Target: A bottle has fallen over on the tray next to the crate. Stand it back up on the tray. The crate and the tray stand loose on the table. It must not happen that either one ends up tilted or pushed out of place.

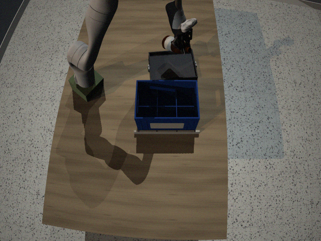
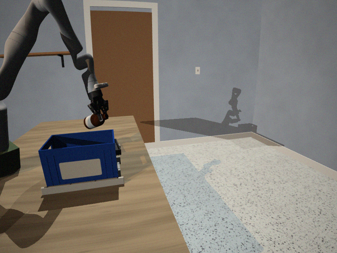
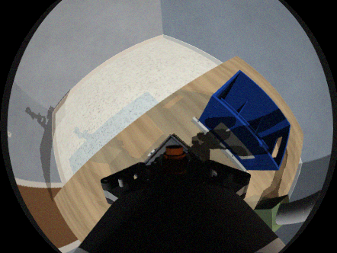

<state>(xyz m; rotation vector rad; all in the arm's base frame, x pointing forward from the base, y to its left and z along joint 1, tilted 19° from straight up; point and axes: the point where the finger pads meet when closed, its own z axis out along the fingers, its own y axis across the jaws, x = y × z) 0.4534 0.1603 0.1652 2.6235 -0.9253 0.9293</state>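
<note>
My hand is 4 cm past the brown bottle, 3 cm to the right of it and 2 cm above it. The rest, counted from my hand: tray (6 cm behind, 3 cm to the left, 19 cm below); blue crate (9 cm behind, 26 cm to the right, 12 cm below).
</note>
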